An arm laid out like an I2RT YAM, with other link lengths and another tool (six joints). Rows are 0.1 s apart.
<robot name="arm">
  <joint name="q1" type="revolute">
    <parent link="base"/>
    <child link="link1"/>
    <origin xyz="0 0 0.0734"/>
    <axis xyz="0 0 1"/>
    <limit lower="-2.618" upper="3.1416"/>
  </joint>
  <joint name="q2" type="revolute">
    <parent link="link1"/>
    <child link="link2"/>
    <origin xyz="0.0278 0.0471 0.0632"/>
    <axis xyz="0 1 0"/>
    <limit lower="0" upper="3.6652"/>
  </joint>
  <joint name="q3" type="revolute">
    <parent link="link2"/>
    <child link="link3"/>
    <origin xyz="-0.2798 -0.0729 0"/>
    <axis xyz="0 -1 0"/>
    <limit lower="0" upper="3.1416"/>
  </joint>
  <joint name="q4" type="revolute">
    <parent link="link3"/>
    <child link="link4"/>
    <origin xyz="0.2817 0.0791 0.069"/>
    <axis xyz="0 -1 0"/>
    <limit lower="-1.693" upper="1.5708"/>
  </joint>
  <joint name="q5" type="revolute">
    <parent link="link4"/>
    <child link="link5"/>
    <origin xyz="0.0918 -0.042 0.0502"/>
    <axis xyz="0 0 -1"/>
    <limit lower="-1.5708" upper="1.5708"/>
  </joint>
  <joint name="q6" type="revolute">
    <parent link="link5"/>
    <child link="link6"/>
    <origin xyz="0.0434 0 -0.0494"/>
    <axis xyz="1 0 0"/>
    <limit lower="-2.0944" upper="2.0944"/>
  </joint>
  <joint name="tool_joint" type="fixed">
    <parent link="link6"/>
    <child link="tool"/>
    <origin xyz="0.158 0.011 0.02" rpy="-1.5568 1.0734 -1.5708"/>
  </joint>
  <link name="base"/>
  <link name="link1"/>
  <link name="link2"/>
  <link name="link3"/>
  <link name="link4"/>
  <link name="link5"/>
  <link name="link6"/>
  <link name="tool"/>
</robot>
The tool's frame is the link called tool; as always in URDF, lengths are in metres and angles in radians.
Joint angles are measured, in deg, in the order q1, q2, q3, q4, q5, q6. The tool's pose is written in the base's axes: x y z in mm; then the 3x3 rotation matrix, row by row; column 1 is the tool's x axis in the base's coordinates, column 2 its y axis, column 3 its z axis. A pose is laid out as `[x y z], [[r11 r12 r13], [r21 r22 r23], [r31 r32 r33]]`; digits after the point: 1 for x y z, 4 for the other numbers.
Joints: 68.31 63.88 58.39 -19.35 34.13 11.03
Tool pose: [251.5 372.7 339.8], [[0.0263 -0.5895 0.8073], [-0.6062 0.6327 0.4818], [-0.7949 -0.5021 -0.3407]]
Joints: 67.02 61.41 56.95 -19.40 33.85 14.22
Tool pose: [256.1 357.6 344.0], [[-0.0135 -0.5758 0.8175], [-0.5565 0.6835 0.4723], [-0.8307 -0.4486 -0.3297]]
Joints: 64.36 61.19 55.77 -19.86 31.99 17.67
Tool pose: [268.4 347.5 331.7], [[-0.0768 -0.5707 0.8175], [-0.5282 0.7187 0.4521], [-0.8456 -0.3971 -0.3567]]
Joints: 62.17 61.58 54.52 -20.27 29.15 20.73
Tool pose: [276.3 343.4 313.7], [[-0.1353 -0.5829 0.8012], [-0.5091 0.7346 0.4485], [-0.8500 -0.3472 -0.3961]]
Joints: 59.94 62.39 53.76 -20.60 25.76 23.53
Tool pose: [283.6 341.6 297.2], [[-0.1926 -0.5976 0.7783], [-0.4886 0.7462 0.4521], [-0.8510 -0.2931 -0.4357]]
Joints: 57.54 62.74 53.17 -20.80 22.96 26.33
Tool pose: [292.3 335.9 286.5], [[-0.2486 -0.5955 0.7639], [-0.4557 0.7678 0.4502], [-0.8547 -0.2362 -0.4623]]
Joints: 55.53 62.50 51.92 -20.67 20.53 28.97
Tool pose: [298.1 329.3 275.6], [[-0.2986 -0.5895 0.7506], [-0.4213 0.7871 0.4506], [-0.8564 -0.1817 -0.4833]]
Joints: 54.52 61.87 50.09 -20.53 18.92 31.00
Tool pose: [298.1 323.8 262.6], [[-0.3366 -0.5869 0.7364], [-0.4011 0.7969 0.4517], [-0.8519 -0.1433 -0.5037]]
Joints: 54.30 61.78 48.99 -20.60 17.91 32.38
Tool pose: [295.9 322.7 252.0], [[-0.3626 -0.5897 0.7217], [-0.3942 0.7987 0.4546], [-0.8445 -0.1197 -0.5220]]
